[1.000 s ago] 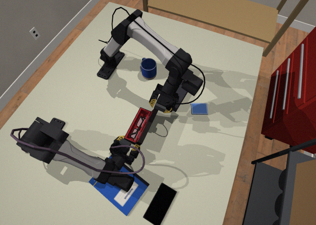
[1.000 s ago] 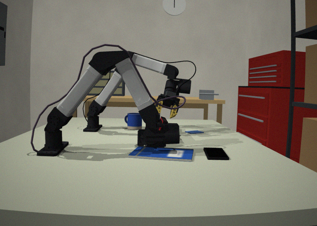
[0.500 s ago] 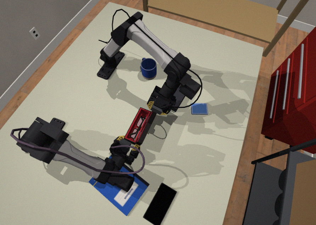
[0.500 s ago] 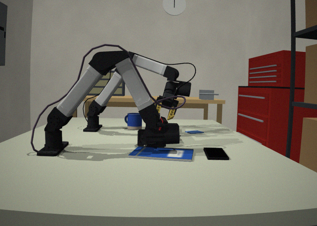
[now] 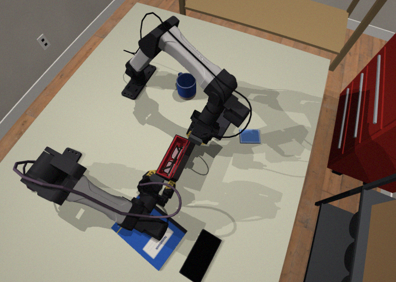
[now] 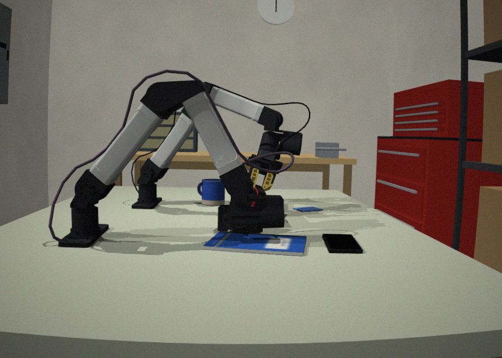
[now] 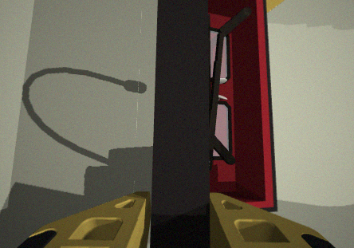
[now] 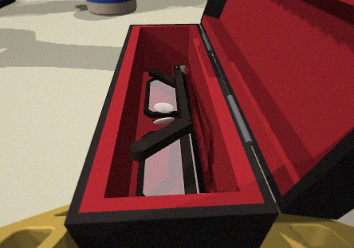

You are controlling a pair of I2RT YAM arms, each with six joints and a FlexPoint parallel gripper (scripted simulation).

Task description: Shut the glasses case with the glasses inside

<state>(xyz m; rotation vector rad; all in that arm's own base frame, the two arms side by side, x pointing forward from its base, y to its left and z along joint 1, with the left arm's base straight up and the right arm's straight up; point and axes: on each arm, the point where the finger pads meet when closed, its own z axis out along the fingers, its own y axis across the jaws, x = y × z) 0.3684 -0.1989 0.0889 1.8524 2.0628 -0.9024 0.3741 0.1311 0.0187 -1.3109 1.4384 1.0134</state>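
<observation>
My left hand is 70 mm to the left of the case lid and 20 mm above it. From my left hand the other things lie so: dark box (160 mm to the left, 70 mm below, 40 mm ahead); glasses case (70 mm to the right, 50 mm below, 20 mm behind); dark glasses (80 mm to the right, 70 mm below, 50 mm behind).
The dark glasses lies 70 mm to the left of my right hand and 10 mm behind it. Round my right hand: case lid: 80 mm to the left, 50 mm above, 40 mm ahead; dark box: 310 mm to the left, 80 mm ahead; glasses case: 80 mm to the left, 20 mm ahead, 20 mm above.
</observation>
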